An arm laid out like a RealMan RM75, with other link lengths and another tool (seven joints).
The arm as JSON. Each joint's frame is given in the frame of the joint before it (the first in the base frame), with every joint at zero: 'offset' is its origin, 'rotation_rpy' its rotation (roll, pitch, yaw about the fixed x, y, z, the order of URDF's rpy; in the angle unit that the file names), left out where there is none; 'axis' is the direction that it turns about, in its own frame. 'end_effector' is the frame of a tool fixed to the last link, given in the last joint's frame.
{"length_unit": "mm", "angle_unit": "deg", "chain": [
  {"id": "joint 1", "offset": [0.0, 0.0, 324.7], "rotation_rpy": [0.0, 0.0, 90.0], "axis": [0.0, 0.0, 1.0]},
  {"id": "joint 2", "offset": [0.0, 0.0, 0.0], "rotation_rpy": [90.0, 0.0, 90.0], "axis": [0.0, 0.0, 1.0]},
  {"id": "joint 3", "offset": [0.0, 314.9, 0.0], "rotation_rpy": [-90.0, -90.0, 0.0], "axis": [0.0, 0.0, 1.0]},
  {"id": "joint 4", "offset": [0.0, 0.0, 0.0], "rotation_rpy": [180.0, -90.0, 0.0], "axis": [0.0, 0.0, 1.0]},
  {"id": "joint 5", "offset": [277.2, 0.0, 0.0], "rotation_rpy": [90.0, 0.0, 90.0], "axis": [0.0, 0.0, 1.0]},
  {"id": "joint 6", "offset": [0.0, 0.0, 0.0], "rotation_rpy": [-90.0, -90.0, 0.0], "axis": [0.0, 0.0, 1.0]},
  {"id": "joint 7", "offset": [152.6, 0.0, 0.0], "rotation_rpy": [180.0, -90.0, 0.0], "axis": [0.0, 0.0, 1.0]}
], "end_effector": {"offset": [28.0, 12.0, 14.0], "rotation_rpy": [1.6, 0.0, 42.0]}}
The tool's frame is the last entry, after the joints.
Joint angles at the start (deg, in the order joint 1, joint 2, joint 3, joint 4, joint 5, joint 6, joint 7):
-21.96 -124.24 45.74 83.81 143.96 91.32 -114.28
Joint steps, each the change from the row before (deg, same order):
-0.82 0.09 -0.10 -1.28 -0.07 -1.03 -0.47
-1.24 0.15 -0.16 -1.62 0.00 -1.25 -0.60
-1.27 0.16 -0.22 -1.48 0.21 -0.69 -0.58
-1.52 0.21 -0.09 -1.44 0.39 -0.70 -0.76
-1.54 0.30 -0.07 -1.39 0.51 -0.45 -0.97
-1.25 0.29 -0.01 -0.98 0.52 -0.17 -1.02
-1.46 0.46 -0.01 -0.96 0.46 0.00 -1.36
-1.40 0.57 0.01 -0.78 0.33 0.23 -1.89
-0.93 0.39 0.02 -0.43 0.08 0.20 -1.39
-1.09 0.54 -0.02 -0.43 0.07 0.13 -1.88
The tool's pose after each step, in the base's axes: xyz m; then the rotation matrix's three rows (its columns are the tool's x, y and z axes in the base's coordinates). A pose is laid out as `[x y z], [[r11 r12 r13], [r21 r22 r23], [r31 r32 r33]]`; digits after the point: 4 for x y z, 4 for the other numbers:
[-0.3220 0.3857 0.1280], [[-0.1074 -0.9746 -0.1966], [-0.8902 0.0063 0.4555], [-0.4427 0.2239 -0.8683]]
[-0.3195 0.3945 0.1246], [[-0.0994 -0.9770 -0.1885], [-0.8869 0.0011 0.4619], [-0.4511 0.2131 -0.8667]]
[-0.3166 0.4018 0.1214], [[-0.0911 -0.9790 -0.1825], [-0.8873 -0.0034 0.4612], [-0.4521 0.2039 -0.8683]]
[-0.3118 0.4105 0.1184], [[-0.0861 -0.9802 -0.1785], [-0.8878 -0.0058 0.4602], [-0.4521 0.1981 -0.8697]]
[-0.3069 0.4186 0.1160], [[-0.0787 -0.9810 -0.1773], [-0.8899 -0.0111 0.4560], [-0.4493 0.1936 -0.8721]]
[-0.3024 0.4249 0.1147], [[-0.0709 -0.9814 -0.1786], [-0.8923 -0.0177 0.4511], [-0.4458 0.1914 -0.8744]]
[-0.2963 0.4322 0.1147], [[-0.0615 -0.9819 -0.1794], [-0.8945 -0.0255 0.4463], [-0.4427 0.1879 -0.8767]]
[-0.2894 0.4390 0.1161], [[-0.0445 -0.9827 -0.1798], [-0.8963 -0.0402 0.4416], [-0.4411 0.1808 -0.8790]]
[-0.2841 0.4436 0.1174], [[-0.0320 -0.9835 -0.1781], [-0.8969 -0.0503 0.4394], [-0.4411 0.1738 -0.8805]]
[-0.2777 0.4495 0.1202], [[-0.0144 -0.9841 -0.1770], [-0.8952 -0.0661 0.4408], [-0.4455 0.1648 -0.8800]]

